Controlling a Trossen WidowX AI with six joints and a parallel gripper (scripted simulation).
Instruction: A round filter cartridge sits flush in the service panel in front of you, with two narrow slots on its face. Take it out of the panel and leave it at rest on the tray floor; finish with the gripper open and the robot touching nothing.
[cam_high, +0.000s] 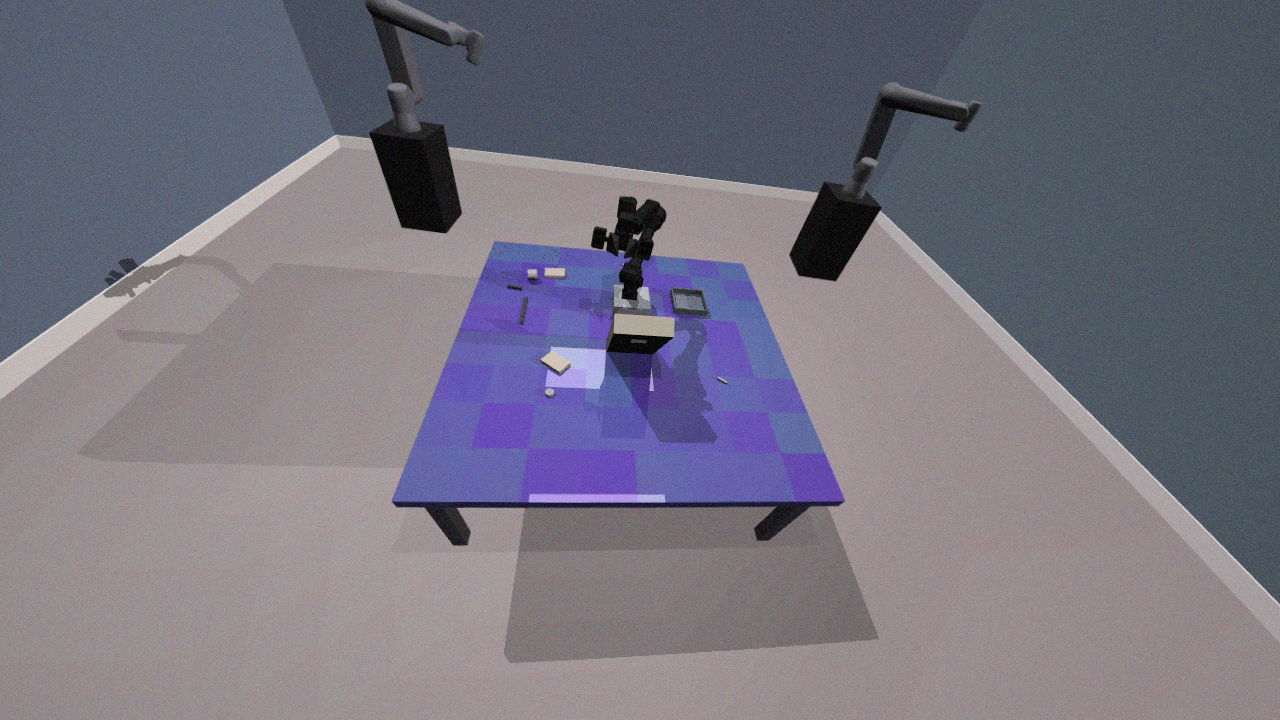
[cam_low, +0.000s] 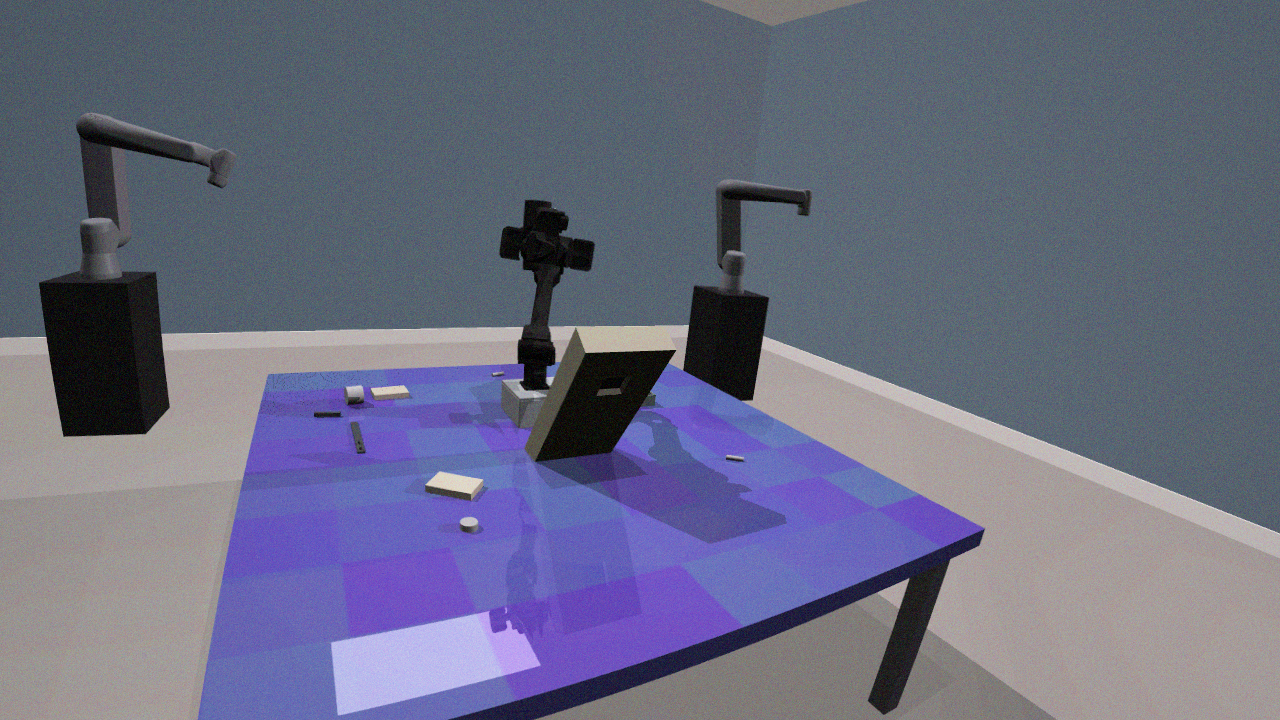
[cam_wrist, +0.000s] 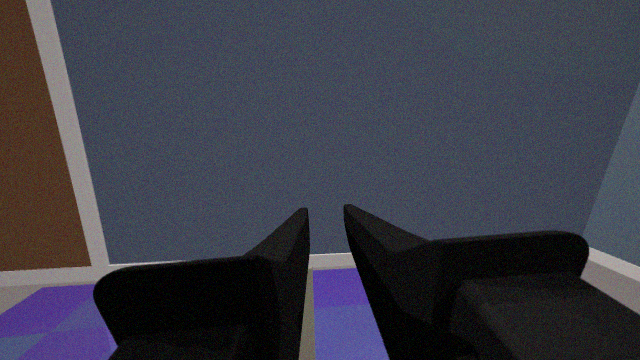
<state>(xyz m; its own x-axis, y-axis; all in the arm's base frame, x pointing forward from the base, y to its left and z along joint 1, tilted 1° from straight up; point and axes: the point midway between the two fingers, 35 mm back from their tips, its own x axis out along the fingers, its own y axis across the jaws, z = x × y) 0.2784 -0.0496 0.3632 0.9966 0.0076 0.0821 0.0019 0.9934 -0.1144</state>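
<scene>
Now: gripper tip 21 cm above the filter cartridge, 9 cm to the right of it and 7 cm short of it. Round my gripper tip: tan service panel (28 cm below, 8 cm to the left, 2 cm ahead); dark tray (43 cm below, 40 cm behind, 33 cm to the left); small disc (44 cm below, 19 cm to the right, 19 cm ahead).
</scene>
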